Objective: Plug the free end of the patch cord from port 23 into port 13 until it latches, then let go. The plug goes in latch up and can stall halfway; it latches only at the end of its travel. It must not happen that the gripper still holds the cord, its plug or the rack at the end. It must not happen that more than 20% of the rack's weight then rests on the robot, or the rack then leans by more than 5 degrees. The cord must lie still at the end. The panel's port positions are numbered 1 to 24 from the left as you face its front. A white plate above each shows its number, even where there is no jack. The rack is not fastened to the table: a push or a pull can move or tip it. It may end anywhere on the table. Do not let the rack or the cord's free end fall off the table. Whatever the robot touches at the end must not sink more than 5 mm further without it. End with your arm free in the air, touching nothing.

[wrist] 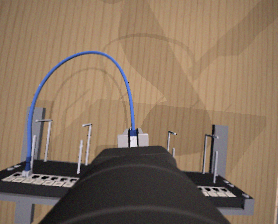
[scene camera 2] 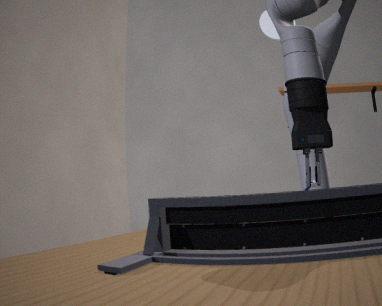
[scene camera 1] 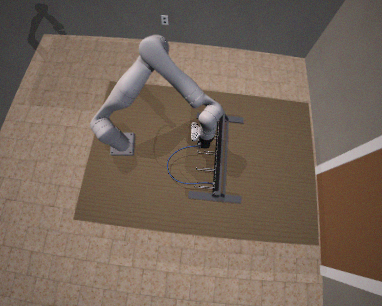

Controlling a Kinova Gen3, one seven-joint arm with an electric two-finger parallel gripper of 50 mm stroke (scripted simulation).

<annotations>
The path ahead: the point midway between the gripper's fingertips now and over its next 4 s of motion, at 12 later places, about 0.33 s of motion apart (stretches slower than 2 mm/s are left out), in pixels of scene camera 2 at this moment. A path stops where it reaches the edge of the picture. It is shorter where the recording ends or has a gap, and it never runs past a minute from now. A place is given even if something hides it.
The gripper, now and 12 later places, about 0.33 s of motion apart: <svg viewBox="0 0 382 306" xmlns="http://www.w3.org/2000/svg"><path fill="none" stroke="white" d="M313 186L309 185L306 185L305 185L304 185L304 186L304 189L304 195L304 200L303 203L303 203L303 203L303 203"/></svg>
</annotations>
